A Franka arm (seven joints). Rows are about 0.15 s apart.
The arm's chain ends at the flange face. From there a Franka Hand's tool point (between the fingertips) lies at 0.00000 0.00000 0.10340 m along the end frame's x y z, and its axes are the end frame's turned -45 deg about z.
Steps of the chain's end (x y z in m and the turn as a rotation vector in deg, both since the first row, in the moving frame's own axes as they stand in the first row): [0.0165 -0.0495 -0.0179 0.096 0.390 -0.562]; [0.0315 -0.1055 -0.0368 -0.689 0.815 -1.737]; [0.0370 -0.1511 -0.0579 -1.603 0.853 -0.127]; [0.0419 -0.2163 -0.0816 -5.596 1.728 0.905]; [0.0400 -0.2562 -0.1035 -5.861 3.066 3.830]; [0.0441 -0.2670 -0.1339 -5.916 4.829 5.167]
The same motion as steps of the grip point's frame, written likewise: [0.0473 -0.0230 -0.0179 -0.208 0.344 -0.562]; [0.0971 -0.0504 -0.0368 -1.063 0.089 -1.737]; [0.1321 -0.0775 -0.0580 -1.737 -0.530 -0.127]; [0.1776 -0.1140 -0.0821 -5.179 -2.735 0.905]; [0.2055 -0.1416 -0.1042 -6.312 -1.976 3.830]; [0.2180 -0.1440 -0.1348 -7.598 -0.769 5.167]
